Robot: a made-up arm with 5 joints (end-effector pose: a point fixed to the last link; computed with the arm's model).
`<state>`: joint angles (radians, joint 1 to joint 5).
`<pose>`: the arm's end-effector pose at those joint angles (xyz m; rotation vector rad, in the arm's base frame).
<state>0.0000 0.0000 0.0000 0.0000 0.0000</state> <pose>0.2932 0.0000 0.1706 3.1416 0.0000 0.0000</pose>
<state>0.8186 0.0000 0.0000 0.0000 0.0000</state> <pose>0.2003 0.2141 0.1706 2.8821 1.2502 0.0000</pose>
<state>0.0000 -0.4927 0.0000 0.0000 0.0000</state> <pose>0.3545 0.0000 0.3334 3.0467 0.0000 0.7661</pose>
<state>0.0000 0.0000 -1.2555 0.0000 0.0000</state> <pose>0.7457 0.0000 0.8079 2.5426 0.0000 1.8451</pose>
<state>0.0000 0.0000 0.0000 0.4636 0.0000</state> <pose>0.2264 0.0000 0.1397 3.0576 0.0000 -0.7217</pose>
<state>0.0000 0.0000 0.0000 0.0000 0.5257</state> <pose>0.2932 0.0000 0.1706 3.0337 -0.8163 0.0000</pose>
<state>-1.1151 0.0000 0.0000 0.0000 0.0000</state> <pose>0.1290 -0.2633 0.1706 2.6658 -1.6622 0.0000</pose>
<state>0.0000 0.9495 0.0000 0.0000 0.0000</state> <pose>0.0054 0.0000 0.0171 2.7942 0.0000 -1.4361</pose>
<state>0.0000 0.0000 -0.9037 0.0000 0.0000</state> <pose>0.7073 0.0000 0.5782 2.8263 0.0000 1.3717</pose>
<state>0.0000 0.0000 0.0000 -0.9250 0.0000</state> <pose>0.3546 0.0000 0.2997 2.8115 0.0000 1.4017</pose>
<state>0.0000 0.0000 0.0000 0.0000 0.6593</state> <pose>0.2932 0.0000 0.1706 2.9724 -1.0170 0.0000</pose>
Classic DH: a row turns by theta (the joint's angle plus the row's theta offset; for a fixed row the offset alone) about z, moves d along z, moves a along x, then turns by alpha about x. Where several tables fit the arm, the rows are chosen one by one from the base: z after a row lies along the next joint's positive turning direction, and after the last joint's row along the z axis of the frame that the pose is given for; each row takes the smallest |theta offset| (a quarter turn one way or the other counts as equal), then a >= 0, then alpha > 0; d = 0 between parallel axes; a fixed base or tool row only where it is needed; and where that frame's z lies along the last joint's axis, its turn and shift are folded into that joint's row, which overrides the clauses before.
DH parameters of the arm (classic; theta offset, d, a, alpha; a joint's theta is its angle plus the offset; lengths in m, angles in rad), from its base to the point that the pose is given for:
joint 1: 0 0.3738 0 -1.5708
joint 2: -1.385 0 0.4347 0
joint 3: -0.4083 0 -0.5171 0
joint 4: -1.3483 0 -0.0988 1.5708
joint 5: 3.1416 0.1261 0 0

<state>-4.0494 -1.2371 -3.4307 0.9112 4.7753</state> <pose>0.6399 -0.8195 0.5441 -0.2330 0.7532 -2.3209</pose>
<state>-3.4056 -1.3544 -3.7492 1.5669 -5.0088</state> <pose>0.9291 -0.2512 0.3245 0.2867 0.2962 0.9967</pose>
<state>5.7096 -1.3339 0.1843 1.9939 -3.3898</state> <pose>0.0688 -0.0444 0.2924 -0.3781 -2.3034 -0.4188</pose>
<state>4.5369 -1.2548 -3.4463 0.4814 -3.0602</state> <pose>0.1824 1.0285 0.4471 -0.9511 -0.7335 -1.4850</pose>
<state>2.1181 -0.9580 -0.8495 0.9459 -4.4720</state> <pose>-0.1667 0.2735 0.9073 -2.2869 -0.3537 0.4081</pose>
